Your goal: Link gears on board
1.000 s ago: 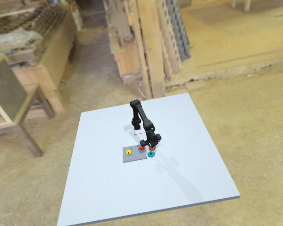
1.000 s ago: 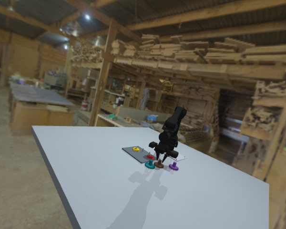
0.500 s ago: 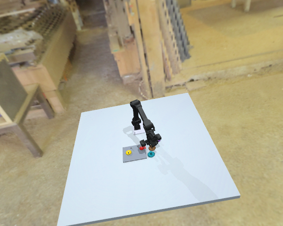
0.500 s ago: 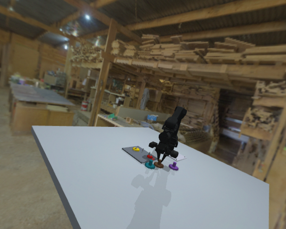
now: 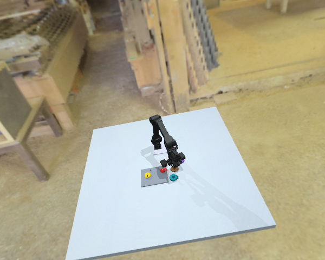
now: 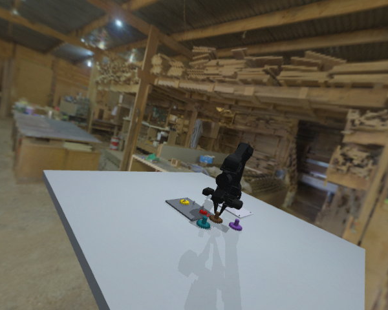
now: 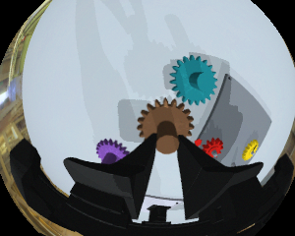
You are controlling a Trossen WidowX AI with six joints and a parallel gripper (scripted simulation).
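Now: the red gear 2 cm behind my gripper tip, 9 cm to the right of it and 4 cm below it. From my gripper tip the other things lie so: red arrow (3 cm behind, 7 cm to the right, 4 cm below); brown gear (1 cm below); teal gear (6 cm ahead, 2 cm to the right, 4 cm below).
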